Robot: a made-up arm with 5 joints.
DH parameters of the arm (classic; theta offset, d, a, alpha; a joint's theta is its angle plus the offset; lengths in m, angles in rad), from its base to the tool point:
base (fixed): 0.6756 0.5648 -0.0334 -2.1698
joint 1: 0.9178 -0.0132 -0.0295 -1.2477
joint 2: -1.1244 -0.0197 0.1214 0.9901
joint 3: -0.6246 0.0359 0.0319 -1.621
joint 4: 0 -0.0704 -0.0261 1.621
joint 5: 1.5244 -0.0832 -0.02 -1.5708
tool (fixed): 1.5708 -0.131 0 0
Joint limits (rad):
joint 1: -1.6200..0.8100
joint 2: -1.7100..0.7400
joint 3: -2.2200..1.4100
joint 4: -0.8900..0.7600
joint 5: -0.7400..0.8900
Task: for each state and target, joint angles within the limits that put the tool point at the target. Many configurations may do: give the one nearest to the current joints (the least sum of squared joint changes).
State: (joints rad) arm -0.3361 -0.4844 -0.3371 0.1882 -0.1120
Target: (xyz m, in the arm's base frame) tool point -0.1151 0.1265 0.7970
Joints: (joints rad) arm -0.0407 -1.0636 0.0596 -0.3236 -0.3029
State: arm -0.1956 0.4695 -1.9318 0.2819 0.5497
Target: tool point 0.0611 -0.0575 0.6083
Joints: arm -0.1402 0.7170 -2.0845 0.6499 0.3019
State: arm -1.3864 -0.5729 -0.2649 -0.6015 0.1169
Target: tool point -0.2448 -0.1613 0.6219
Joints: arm -1.3750 -0.8635 -0.3907 -0.6645 -0.0592
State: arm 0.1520 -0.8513 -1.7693 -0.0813 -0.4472
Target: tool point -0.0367 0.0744 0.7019
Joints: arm -0.2073 -0.7198 -1.1629 0.0841 0.4637
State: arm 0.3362 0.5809 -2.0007 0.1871 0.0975
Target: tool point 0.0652 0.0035 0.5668
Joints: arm 0.3721 0.1325 -2.0016 0.5170 0.5914
